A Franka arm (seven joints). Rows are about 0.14 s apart.
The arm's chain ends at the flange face. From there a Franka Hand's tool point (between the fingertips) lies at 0.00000 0.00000 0.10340 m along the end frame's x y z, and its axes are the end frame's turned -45 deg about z.
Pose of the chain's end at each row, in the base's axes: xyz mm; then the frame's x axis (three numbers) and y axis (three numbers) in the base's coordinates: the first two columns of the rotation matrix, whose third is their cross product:
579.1, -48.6, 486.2, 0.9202, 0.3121, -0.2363, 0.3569, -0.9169, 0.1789
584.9, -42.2, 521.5, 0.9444, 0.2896, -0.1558, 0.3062, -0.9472, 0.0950
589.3, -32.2, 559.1, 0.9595, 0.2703, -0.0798, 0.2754, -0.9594, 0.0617
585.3, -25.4, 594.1, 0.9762, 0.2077, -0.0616, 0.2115, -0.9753, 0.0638
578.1, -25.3, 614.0, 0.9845, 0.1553, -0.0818, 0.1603, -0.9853, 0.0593
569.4, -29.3, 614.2, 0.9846, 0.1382, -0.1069, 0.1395, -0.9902, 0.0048
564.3, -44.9, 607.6, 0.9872, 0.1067, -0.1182, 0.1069, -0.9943, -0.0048
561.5, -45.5, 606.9, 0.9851, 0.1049, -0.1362, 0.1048, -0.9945, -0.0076
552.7, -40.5, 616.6, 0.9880, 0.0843, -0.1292, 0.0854, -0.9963, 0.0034
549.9, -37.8, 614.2, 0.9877, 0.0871, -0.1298, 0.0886, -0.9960, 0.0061
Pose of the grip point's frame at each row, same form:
562.5, -74.3, 387.4, 0.3983, 0.8690, -0.2936, 0.9030, -0.4277, -0.0406
572.5, -56.4, 419.8, 0.4513, 0.8745, -0.1773, 0.8843, -0.4650, -0.0430
583.1, -40.6, 456.2, 0.4837, 0.8695, -0.1001, 0.8732, -0.4873, -0.0128
580.5, -33.2, 491.1, 0.5407, 0.8365, -0.0887, 0.8398, -0.5428, 0.0016
570.7, -32.7, 511.1, 0.5828, 0.8065, -0.0998, 0.8095, -0.5869, -0.0159
558.5, -31.3, 511.4, 0.5976, 0.7979, -0.0790, 0.7949, -0.6025, -0.0722
552.1, -45.7, 504.9, 0.6225, 0.7785, -0.0802, 0.7736, -0.6276, -0.0870
547.4, -46.2, 504.5, 0.6225, 0.7774, -0.0909, 0.7707, -0.6290, -0.1017
539.4, -42.0, 514.1, 0.6382, 0.7641, -0.0938, 0.7590, -0.6449, -0.0890
536.6, -39.6, 511.7, 0.6358, 0.7659, -0.0961, 0.7611, -0.6427, -0.0875

